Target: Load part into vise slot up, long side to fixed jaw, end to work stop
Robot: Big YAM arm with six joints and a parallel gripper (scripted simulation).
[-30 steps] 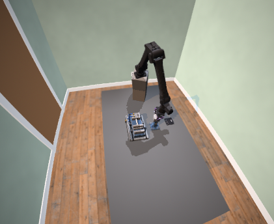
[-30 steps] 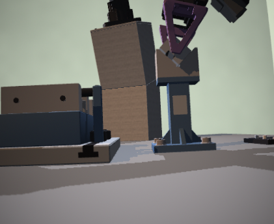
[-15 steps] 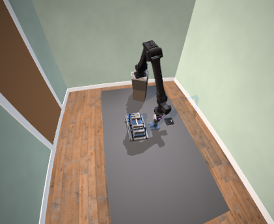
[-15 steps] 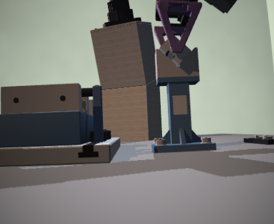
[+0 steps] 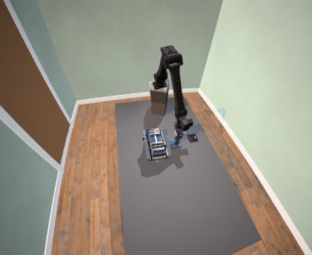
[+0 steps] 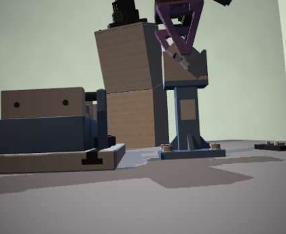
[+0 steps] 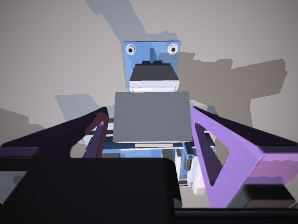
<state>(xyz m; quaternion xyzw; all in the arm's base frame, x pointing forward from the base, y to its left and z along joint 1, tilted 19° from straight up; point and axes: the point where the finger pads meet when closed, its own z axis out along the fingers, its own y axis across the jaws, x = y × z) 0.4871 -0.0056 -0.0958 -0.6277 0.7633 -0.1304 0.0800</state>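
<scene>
Right now my hand is 1 cm to the left of the part and 1 cm above it. Round my hand: dark work stop rod: 4 cm ahead, 15 cm to the right, 7 cm below; moving jaw: 1 cm behind, 19 cm to the right, 8 cm below; air cylinder rod: 6 cm behind, 18 cm to the right, 8 cm below.
</scene>
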